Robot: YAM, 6 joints.
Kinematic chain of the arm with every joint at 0, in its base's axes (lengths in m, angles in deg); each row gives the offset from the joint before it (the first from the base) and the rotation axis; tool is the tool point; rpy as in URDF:
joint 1: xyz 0 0 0.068 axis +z
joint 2: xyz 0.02 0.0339 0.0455 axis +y
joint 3: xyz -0.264 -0.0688 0 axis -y
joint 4: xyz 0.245 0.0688 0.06 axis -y
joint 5: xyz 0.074 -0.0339 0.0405 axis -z
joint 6: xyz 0.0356 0 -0.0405 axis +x
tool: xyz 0 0 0 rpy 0 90 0
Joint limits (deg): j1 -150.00..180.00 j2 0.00..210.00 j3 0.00..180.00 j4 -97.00..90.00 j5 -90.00..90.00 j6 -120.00..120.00
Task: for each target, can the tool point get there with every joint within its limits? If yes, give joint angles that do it. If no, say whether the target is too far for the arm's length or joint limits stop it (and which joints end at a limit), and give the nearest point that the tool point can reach.
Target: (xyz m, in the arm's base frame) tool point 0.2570 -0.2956 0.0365
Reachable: yes | joints -52.03 130.22 71.56 -18.99 -35.55 -90.61
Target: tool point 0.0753 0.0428 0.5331
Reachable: yes | joints 28.66 41.40 67.43 23.72 -2.27 -62.60
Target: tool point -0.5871 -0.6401 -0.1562
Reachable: no: too far | nearest point -0.4167 -0.4543 -0.0761 | short by 0.265 m
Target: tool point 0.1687 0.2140 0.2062
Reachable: yes | joints 44.52 86.66 29.19 59.84 -74.57 -31.33
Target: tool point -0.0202 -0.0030 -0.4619
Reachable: no: joint limits stop it (at a limit: joint 1, joint 2) | nearest point -0.0829 -0.0006 -0.3402 | short by 0.137 m
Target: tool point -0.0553 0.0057 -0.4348
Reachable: no: joint limits stop it (at a limit: joint 2) | nearest point -0.0959 0.0099 -0.3468 | short by 0.097 m
